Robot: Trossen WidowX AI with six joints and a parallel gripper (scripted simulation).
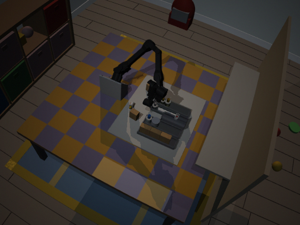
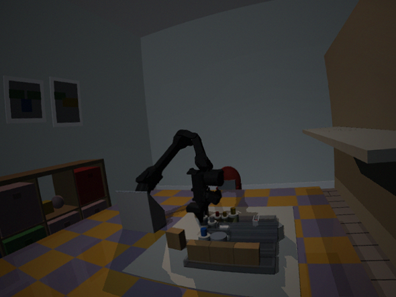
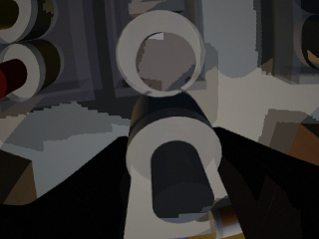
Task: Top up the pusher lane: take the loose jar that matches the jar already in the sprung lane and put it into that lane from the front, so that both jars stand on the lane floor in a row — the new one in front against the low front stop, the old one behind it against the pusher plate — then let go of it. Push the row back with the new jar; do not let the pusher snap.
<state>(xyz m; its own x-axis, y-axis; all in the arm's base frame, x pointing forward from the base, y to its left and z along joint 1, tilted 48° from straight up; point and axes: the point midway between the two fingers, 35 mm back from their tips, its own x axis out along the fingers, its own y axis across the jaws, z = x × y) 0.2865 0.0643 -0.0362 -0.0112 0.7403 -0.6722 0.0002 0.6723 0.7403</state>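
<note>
My gripper tip is 100 mm short of the grey disc, 130 mm to the left of it and 20 mm above it. Round my gripper tip: jar (120 mm behind, 70 mm to the right, 40 mm below); sprung lane (190 mm ahead, 20 mm to the right, 30 mm below).
</note>
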